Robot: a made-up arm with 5 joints.
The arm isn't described. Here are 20 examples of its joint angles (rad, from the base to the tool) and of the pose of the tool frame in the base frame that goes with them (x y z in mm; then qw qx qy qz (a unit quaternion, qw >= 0)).
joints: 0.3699 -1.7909 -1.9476 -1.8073 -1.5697
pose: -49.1 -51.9 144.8 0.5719 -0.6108 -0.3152 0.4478
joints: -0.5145 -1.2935 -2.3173 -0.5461 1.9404
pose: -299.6 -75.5 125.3 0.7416 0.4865 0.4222 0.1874
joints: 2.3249 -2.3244 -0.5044 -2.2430 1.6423
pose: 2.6 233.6 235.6 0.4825 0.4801 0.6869 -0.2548
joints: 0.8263 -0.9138 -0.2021 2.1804 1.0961
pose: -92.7 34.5 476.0 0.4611 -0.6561 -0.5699 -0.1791
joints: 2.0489 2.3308 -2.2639 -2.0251 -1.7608
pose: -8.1 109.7 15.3 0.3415 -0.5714 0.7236 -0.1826
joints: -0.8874 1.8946 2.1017 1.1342 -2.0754
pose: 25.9 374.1 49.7 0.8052 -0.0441 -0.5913 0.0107
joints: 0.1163 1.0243 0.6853 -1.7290 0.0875
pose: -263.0 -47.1 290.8 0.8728 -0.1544 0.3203 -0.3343
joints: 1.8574 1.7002 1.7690 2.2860 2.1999
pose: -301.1 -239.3 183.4 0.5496 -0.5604 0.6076 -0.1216
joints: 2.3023 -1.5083 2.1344 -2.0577 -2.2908
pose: 209.8 -55.0 36.1 0.1065 0.8424 0.4908 0.1952
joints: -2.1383 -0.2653 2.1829 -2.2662 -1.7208
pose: 92.9 -224.6 9.9 0.3999 0.2979 0.5851 -0.6395
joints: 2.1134 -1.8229 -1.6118 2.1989 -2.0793
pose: 52.6 308.5 -141.4 0.6749 -0.3189 -0.4997 0.4394
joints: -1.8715 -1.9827 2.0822 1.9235 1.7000
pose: 410.6 -245.3 152.8 0.4756 0.3640 -0.7854 -0.1562
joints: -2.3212 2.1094 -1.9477 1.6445 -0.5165
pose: 198.1 116.9 160.8 0.8212 0.0456 0.4817 0.3026
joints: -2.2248 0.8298 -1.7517 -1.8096 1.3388
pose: 144.0 89.7 63.8 0.4287 0.4146 -0.7906 0.1388
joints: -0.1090 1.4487 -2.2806 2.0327 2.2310
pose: 68.4 188.1 -145.7 0.7252 0.4863 0.0804 -0.4808
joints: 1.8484 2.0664 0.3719 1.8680 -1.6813
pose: 43.3 -251.0 286.8 0.3935 0.1517 -0.1569 -0.8931
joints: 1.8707 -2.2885 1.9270 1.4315 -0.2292
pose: 330.3 96.9 -61.4 0.5252 -0.2201 0.8007 0.1860
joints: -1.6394 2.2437 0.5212 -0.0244 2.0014
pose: -255.9 374.0 27.1 0.4033 -0.1846 0.4400 -0.7808
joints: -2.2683 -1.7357 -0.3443 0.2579 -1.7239
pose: 381.7 -42.5 -237.3 0.3852 -0.6250 -0.6778 -0.0398
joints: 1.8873 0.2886 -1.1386 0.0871 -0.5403
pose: -192.8 164.3 337.4 0.9813 -0.0969 -0.0042 0.1663
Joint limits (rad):
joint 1: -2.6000..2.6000
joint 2: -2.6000..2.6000
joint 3: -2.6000..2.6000
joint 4: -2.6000..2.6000
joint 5: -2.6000..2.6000
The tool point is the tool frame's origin. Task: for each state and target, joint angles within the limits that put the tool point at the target. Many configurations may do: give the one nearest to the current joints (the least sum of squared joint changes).
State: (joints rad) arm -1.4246 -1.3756 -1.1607 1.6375 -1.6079
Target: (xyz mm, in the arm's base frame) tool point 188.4 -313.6 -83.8
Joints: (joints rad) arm -1.7530 -2.0698 -0.9930 1.7086 -1.3389
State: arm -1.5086 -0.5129 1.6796 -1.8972 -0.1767
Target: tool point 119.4 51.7 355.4
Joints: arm -0.5064 -0.9000 2.0074 -1.6295 -0.1851
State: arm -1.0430 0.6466 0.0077 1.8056 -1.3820
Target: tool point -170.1 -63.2 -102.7
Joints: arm -0.3277 1.1312 -0.0758 2.1165 -1.4344
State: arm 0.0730 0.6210 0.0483 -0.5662 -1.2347
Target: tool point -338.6 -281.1 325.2
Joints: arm -0.4017 0.5723 -0.1111 -0.1116 -1.7863
